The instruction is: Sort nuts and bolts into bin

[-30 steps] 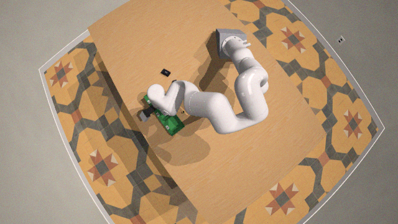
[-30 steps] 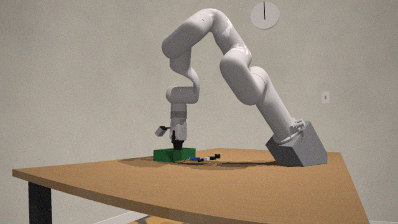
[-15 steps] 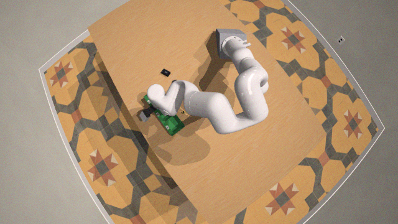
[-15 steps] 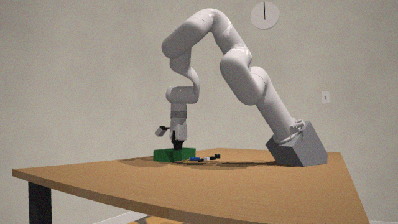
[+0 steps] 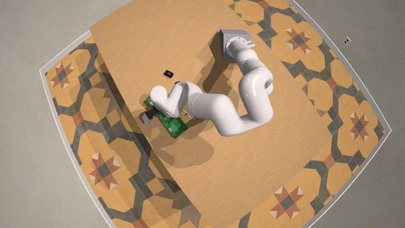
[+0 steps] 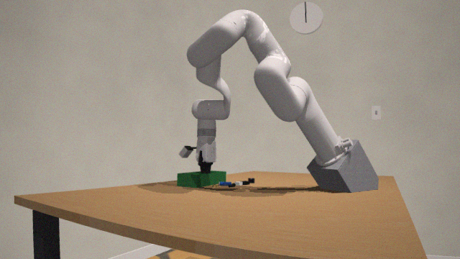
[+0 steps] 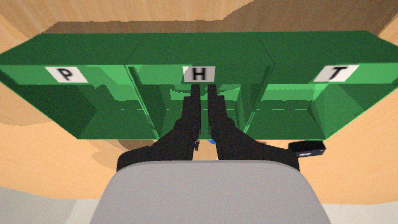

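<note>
My gripper is now 10 mm to the right of the green bin, 10 mm short of it and 10 mm above it. Also, from my hand: blue cylindrical battery 80 mm behind, 30 mm to the right, 30 mm below; then brass nut 90 mm behind, 40 mm to the left, 30 mm below; then black bolt 130 mm behind, 30 mm below, 20 mm to the right.
</note>
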